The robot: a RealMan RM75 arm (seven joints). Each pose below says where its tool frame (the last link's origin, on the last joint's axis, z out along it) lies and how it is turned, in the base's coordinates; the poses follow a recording.
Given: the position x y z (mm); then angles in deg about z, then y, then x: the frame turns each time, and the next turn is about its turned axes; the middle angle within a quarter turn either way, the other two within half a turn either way.
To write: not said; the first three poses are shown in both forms.
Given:
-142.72, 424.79, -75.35, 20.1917, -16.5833, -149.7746
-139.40, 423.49, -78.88, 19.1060, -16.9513, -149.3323
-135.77, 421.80, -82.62, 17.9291, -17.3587, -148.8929
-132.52, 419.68, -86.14, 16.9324, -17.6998, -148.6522
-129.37, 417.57, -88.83, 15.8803, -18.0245, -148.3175
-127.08, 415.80, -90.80, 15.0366, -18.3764, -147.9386
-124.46, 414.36, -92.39, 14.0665, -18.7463, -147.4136
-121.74, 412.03, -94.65, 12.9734, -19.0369, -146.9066
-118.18, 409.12, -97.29, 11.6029, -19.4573, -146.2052
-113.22, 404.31, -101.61, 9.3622, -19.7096, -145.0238
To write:
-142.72, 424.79, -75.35, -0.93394, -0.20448, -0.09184, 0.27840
-139.40, 423.49, -78.88, -0.93417, -0.19674, -0.09676, 0.28152
-135.77, 421.80, -82.62, -0.93441, -0.18837, -0.10230, 0.28448
-132.52, 419.68, -86.14, -0.93487, -0.18117, -0.10721, 0.28584
-129.37, 417.57, -88.83, -0.93513, -0.17360, -0.11201, 0.28784
-127.08, 415.80, -90.80, -0.93486, -0.16786, -0.11648, 0.29035
-124.46, 414.36, -92.39, -0.93430, -0.16131, -0.12125, 0.29387
-121.74, 412.03, -94.65, -0.93402, -0.15360, -0.12577, 0.29699
-118.18, 409.12, -97.29, -0.93327, -0.14419, -0.13190, 0.30136
-113.22, 404.31, -101.61, -0.93237, -0.12795, -0.13853, 0.30841

